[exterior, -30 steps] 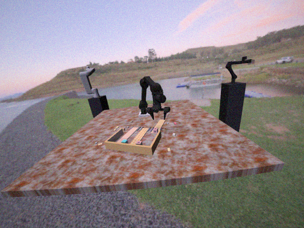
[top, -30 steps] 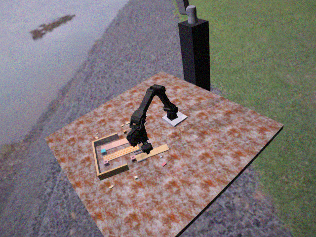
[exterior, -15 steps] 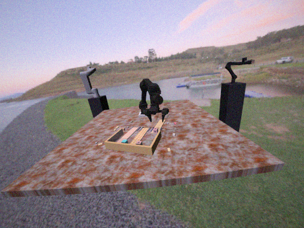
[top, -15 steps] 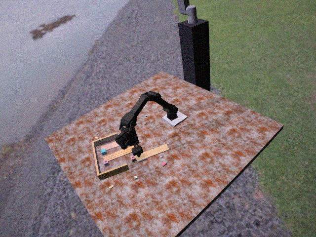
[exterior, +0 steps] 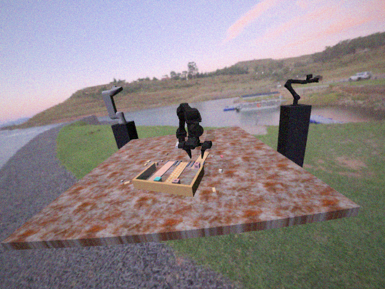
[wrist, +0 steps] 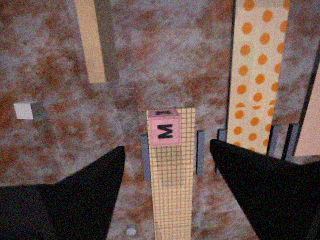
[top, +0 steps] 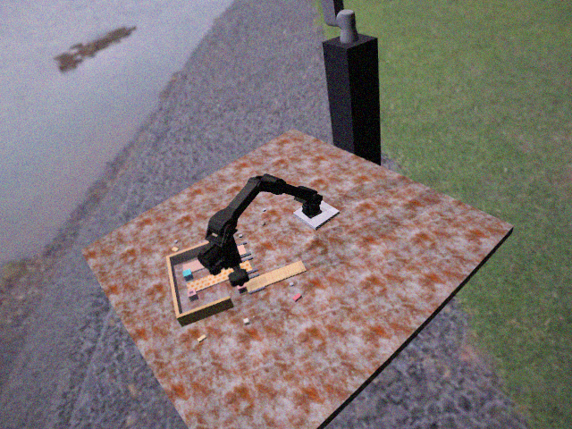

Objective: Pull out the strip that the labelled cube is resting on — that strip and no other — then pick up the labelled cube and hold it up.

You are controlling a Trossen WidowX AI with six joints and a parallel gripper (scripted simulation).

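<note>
Right now the tan gridded strip is 110 mm behind my gripper tip, 60 mm below it and 20 mm to the left of it. Also, from my gripper tip: pink piece 150 mm to the left, 130 mm behind, 60 mm below; then white block 130 mm to the left, 60 mm below, 60 mm ahead.
</note>
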